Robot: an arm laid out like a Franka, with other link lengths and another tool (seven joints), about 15 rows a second.
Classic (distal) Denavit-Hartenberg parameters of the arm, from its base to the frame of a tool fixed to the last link. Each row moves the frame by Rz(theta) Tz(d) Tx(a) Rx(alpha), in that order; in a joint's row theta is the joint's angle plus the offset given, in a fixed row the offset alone. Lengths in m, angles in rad.
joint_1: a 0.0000  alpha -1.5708  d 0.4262  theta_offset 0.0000
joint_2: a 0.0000  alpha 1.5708  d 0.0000  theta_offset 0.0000
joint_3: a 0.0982  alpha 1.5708  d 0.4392  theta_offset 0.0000
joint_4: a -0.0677  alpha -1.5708  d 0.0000  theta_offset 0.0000
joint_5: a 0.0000  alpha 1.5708  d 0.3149  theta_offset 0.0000
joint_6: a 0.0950  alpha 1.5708  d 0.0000  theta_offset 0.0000
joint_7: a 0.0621  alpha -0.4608  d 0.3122  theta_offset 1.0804
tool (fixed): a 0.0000  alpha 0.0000  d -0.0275  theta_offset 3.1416
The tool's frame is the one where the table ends.
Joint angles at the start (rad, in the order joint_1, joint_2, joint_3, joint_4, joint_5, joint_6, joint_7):
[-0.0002, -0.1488, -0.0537, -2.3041, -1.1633, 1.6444, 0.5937]
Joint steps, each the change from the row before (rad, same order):
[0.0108, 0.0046, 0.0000, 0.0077, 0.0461, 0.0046, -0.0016]
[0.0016, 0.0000, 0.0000, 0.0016, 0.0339, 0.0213, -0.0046]
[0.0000, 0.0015, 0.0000, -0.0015, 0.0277, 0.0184, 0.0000]
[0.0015, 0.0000, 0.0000, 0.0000, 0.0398, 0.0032, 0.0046]
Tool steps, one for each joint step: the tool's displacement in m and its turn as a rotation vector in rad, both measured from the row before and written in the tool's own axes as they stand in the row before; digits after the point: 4 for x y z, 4 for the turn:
[0.0115, 0.0028, -0.0049, -0.0097, 0.0371, -0.0179]
[0.0095, 0.0046, -0.0036, -0.0198, 0.0309, -0.0163]
[0.0090, 0.0044, -0.0019, -0.0141, 0.0264, -0.0126]
[0.0110, 0.0003, 0.0014, -0.0004, 0.0388, -0.0096]

